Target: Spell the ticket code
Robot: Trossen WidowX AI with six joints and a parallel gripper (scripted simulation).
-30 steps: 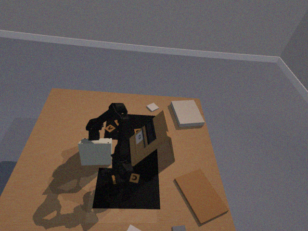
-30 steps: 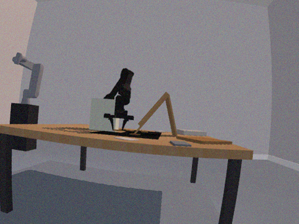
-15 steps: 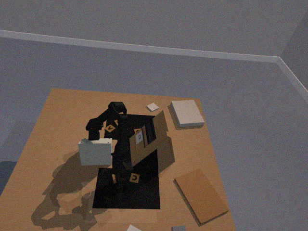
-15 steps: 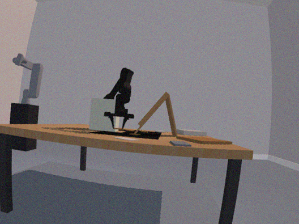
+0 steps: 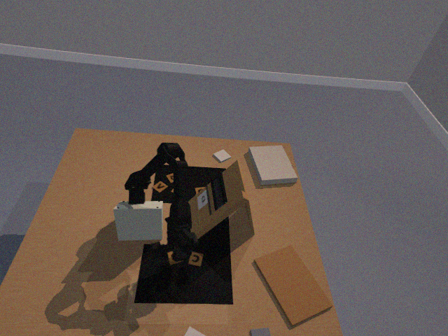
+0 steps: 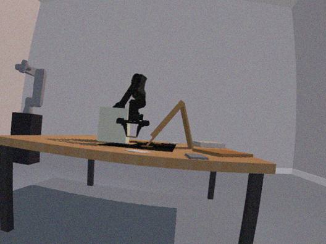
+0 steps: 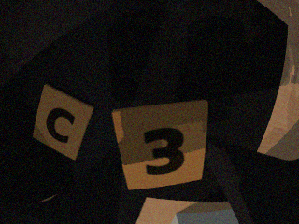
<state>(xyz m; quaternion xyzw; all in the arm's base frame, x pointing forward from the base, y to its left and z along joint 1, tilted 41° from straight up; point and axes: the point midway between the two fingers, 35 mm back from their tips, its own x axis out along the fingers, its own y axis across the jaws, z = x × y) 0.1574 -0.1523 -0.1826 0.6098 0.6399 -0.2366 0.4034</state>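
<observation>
My gripper tip is now 150 mm short of the white ticket, 270 mm to the right of it and 40 mm below it. From my gripper tip the other things lie so: letter tile (160 mm ahead, 390 mm to the left, 50 mm below); then black mat (50 mm ahead, 210 mm to the left, 50 mm below); then small grey pad (300 mm ahead, 380 mm to the right, 50 mm below).
</observation>
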